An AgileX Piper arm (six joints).
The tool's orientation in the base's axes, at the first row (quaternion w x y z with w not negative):
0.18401, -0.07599, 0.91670, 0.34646
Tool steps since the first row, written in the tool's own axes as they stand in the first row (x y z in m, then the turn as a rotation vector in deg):
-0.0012, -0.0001, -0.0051, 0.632, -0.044, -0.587
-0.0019, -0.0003, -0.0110, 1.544, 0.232, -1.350
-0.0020, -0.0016, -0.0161, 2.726, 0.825, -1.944
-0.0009, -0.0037, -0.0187, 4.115, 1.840, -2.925
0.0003, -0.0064, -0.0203, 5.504, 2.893, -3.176
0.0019, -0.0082, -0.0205, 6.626, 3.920, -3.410
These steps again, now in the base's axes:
-0.0003, -0.0034, 0.0039, -0.737, -0.430, 0.133
-0.0013, -0.0075, 0.0082, -1.868, -0.740, 0.473
-0.0023, -0.0119, 0.0110, -3.284, -0.704, 0.783
-0.0035, -0.0152, 0.0110, -5.113, -0.611, 1.537
-0.0043, -0.0183, 0.0100, -6.744, -0.006, 1.809
-0.0054, -0.0198, 0.0085, -8.118, 0.594, 2.157

